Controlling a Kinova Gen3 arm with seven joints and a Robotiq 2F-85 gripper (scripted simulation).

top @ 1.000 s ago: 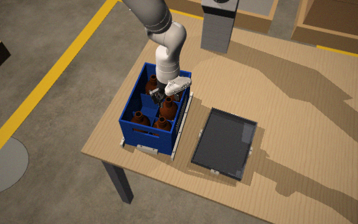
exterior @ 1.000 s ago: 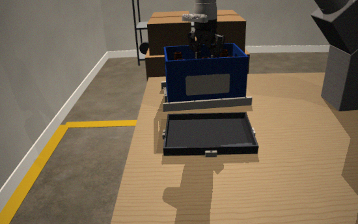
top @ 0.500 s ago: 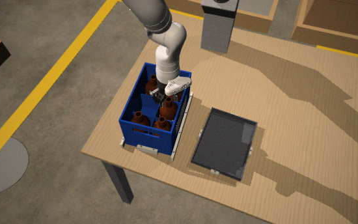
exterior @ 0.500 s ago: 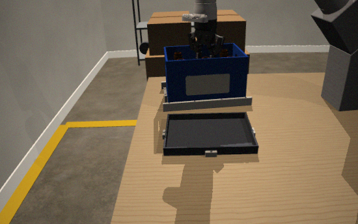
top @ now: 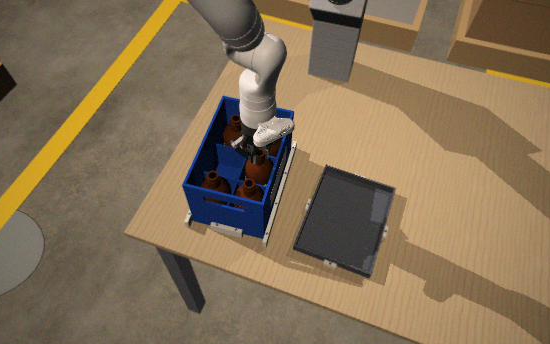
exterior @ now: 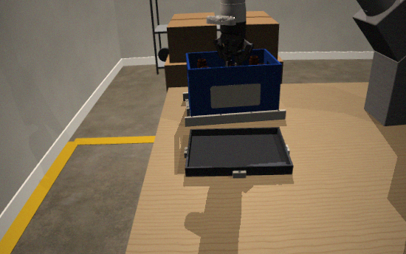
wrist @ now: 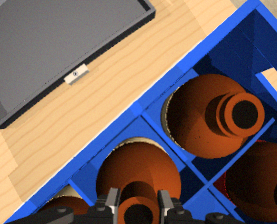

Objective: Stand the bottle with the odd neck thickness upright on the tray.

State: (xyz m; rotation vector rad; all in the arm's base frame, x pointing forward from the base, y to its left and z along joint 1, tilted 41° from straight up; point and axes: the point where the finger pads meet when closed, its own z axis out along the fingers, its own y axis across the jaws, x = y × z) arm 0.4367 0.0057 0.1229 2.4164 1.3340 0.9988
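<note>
Now: hand 70 mm above the blue crate, 40 mm to the left of it and 10 mm short of it. The rest, counted from my hand: dark grey tray 230 mm to the left, 140 mm below, 40 mm behind.
</note>
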